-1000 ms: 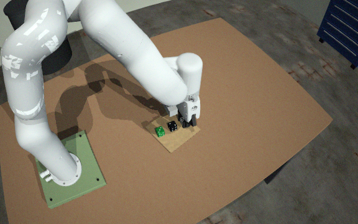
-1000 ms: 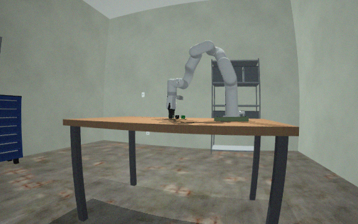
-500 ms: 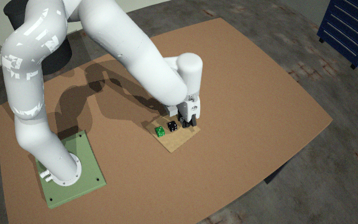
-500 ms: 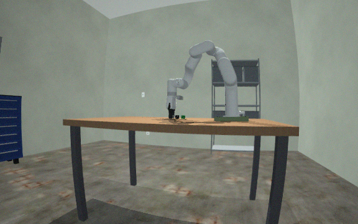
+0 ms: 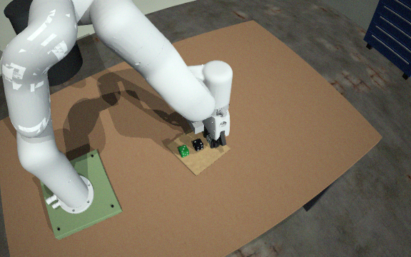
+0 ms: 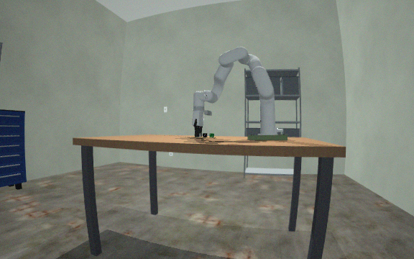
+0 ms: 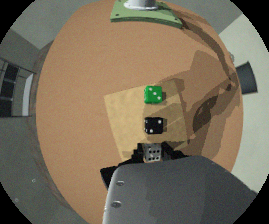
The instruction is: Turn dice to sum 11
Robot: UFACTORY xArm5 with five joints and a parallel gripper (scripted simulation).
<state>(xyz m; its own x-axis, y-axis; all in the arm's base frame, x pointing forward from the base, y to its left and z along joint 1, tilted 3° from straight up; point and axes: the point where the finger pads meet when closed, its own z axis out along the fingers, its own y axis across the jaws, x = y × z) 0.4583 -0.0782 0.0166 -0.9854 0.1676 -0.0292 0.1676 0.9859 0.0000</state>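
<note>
The white die is 1 cm below my hand. Round my hand: tan mat (5 cm behind, 2 cm below, 1 cm to the left); green die (10 cm behind, 2 cm to the left, 1 cm below); black die (5 cm behind, 1 cm to the left, 1 cm below).
</note>
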